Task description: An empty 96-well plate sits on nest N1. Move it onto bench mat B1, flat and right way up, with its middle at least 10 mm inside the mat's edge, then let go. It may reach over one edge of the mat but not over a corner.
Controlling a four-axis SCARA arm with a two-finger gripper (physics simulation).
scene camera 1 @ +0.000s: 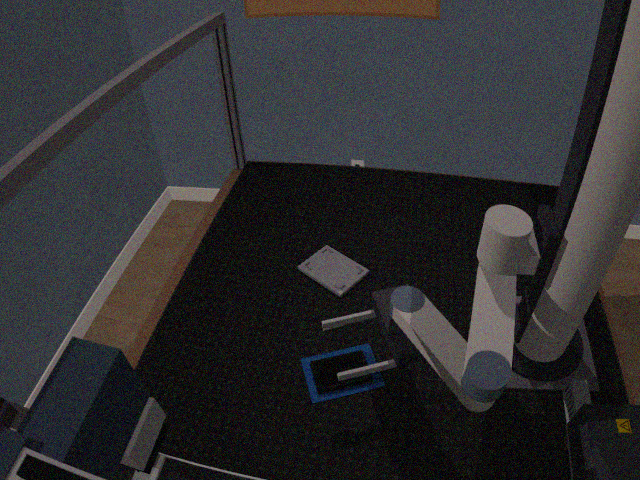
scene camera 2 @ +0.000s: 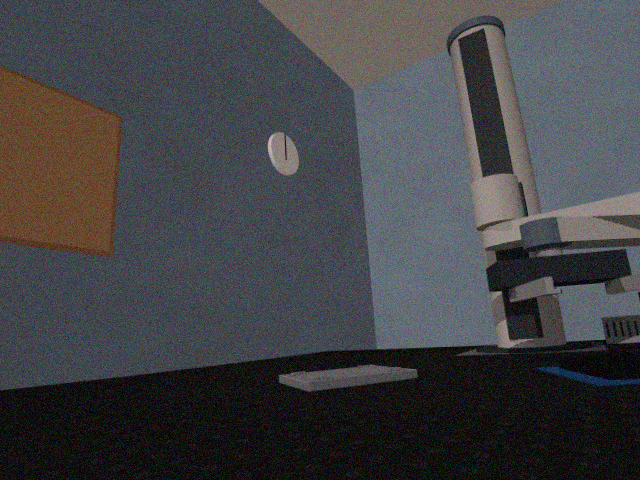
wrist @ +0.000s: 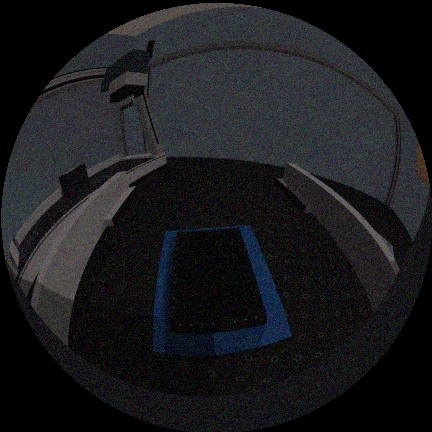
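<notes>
The black 96-well plate lies flat on the blue bench mat B1, with blue showing on all sides of it. A faint row of pale marks runs along its near edge in the wrist view. In scene camera 2 the plate is too dark to make out. My gripper is open and empty, raised above the plate and mat, its fingers well apart. The light grey nest N1 is empty, with small corner marks on top.
The arm's white column stands to the right of the mat. A dark blue box and a grey slanted panel are at the front left. A white-rimmed frame shows at the bottom of scene camera 1.
</notes>
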